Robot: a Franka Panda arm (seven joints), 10 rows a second.
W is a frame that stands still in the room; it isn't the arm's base.
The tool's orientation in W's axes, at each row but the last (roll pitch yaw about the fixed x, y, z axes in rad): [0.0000, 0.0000, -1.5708]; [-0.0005, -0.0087, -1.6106]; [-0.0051, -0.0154, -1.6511]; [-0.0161, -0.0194, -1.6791]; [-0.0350, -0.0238, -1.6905]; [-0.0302, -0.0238, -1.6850]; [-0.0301, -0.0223, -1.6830]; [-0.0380, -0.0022, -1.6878]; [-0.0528, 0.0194, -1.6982]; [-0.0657, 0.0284, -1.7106]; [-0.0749, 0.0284, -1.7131]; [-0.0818, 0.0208, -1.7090]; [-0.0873, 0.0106, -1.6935]
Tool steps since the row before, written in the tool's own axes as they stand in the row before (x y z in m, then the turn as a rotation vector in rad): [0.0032, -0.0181, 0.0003, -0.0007, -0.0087, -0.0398]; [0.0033, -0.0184, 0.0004, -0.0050, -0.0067, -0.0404]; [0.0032, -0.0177, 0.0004, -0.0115, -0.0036, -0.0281]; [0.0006, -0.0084, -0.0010, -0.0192, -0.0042, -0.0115]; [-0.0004, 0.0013, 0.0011, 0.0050, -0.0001, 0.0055]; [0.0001, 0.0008, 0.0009, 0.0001, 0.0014, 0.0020]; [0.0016, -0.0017, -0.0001, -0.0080, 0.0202, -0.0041]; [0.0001, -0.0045, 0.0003, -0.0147, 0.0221, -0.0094]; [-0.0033, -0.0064, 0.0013, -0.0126, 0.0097, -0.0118]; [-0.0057, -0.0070, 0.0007, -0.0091, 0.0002, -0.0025]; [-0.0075, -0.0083, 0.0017, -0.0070, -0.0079, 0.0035]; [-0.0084, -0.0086, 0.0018, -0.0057, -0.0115, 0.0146]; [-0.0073, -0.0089, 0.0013, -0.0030, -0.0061, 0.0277]
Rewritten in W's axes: [-0.0181, -0.0032, 0.0003, -0.0087, 0.0007, -0.0398]; [-0.0185, -0.0026, 0.0004, -0.0065, 0.0049, -0.0404]; [-0.0179, -0.0018, 0.0005, -0.0028, 0.0113, -0.0283]; [-0.0084, 0.0003, -0.0009, -0.0023, 0.0193, -0.0118]; [0.0014, 0.0003, 0.0010, -0.0005, -0.0048, 0.0056]; [0.0008, -0.0002, 0.0009, 0.0014, -0.0002, 0.0020]; [-0.0019, -0.0014, 0.0000, 0.0208, 0.0056, -0.0049]; [-0.0045, 0.0004, 0.0005, 0.0233, 0.0120, -0.0103]; [-0.0059, 0.0040, 0.0017, 0.0106, 0.0116, -0.0120]; [-0.0061, 0.0066, 0.0013, 0.0013, 0.0091, -0.0022]; [-0.0070, 0.0085, 0.0025, -0.0066, 0.0079, 0.0043]; [-0.0072, 0.0094, 0.0027, -0.0094, 0.0067, 0.0156]; [-0.0078, 0.0083, 0.0021, -0.0033, 0.0031, 0.0282]
